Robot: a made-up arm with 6 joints.
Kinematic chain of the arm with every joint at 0, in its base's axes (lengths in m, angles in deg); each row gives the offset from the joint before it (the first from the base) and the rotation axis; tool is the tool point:
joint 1: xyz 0 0 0.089 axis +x
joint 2: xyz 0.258 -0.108 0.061 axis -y
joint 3: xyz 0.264 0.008 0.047 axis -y
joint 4: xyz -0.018 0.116 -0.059 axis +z
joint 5: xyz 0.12 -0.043 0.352 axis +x
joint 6: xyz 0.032 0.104 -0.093 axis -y
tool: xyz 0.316 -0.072 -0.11
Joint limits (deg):
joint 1: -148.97..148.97
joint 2: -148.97..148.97
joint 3: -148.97..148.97
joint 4: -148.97..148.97
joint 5: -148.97..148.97
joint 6: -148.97..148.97
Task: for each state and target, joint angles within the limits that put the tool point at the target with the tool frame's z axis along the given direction. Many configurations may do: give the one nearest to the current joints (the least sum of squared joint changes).
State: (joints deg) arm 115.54 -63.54 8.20 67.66 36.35 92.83
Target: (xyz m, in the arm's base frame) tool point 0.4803 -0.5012 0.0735 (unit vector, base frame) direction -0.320 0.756 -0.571
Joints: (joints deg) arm 91.95 -24.15 33.64 67.37 14.47 134.06
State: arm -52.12 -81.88 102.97 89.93 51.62 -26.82
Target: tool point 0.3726 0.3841 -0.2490 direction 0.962 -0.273 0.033
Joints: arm -48.20 -89.49 66.26 66.78 77.51 -10.76
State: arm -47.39 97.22 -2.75 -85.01 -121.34 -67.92
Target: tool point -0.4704 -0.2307 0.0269 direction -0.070 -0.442 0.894
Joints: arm -46.10 129.77 -22.98 -72.70 -148.97 -88.66
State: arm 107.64 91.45 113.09 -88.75 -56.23 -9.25
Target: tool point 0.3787 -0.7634 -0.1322 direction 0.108 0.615 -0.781
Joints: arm 99.49 113.17 148.97 -124.34 -78.80 -27.46
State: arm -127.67 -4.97 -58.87 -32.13 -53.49 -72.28
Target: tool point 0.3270 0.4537 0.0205 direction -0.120 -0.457 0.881
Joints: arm -101.86 33.34 -74.16 -37.26 -37.03 -133.95
